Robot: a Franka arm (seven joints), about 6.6 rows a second.
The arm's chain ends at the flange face. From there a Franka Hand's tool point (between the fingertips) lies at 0.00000 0.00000 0.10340 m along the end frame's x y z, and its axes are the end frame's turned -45 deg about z.
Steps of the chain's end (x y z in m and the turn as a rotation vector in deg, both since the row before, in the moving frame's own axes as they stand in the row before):
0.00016, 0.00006, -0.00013, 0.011, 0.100, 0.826
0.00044, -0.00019, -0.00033, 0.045, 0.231, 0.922
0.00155, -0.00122, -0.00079, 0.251, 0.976, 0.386
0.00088, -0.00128, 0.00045, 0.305, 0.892, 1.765
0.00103, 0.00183, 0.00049, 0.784, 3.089, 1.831
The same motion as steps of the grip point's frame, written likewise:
0.00021, 0.00027, -0.00013, -0.063, 0.078, 0.826
0.00080, 0.00042, -0.00033, -0.132, 0.195, 0.922
0.00352, 0.00116, -0.00081, -0.513, 0.868, 0.386
0.00304, 0.00049, 0.00044, -0.415, 0.846, 1.765
0.00433, 0.00504, 0.00033, -1.630, 2.739, 1.831

